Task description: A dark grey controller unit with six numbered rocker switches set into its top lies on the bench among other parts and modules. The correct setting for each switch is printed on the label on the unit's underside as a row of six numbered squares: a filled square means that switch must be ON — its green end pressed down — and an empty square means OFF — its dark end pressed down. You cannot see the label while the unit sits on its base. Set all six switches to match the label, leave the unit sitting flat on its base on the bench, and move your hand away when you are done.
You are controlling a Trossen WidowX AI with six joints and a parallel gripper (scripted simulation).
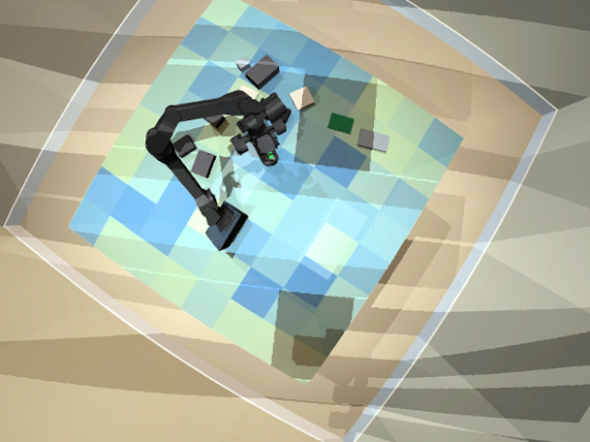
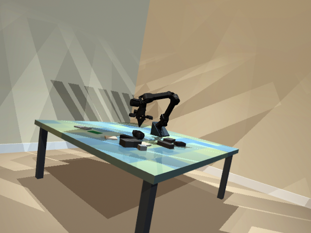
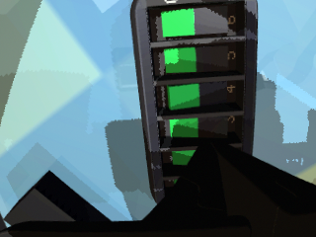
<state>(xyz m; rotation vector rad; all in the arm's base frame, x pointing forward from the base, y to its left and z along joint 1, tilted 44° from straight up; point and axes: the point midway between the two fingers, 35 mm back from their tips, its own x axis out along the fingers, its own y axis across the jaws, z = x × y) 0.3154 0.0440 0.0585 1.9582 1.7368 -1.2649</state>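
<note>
The black block is 15 cm ahead of my gripper tip, 7 cm to the left of it and 7 cm below it. Also, from my gripper tip: green tile (28 cm ahead, 19 cm to the right, 9 cm below); then dark grey block (26 cm ahead, 21 cm to the left, 7 cm below); then small grey cube (24 cm ahead, 30 cm to the left, 7 cm below).
</note>
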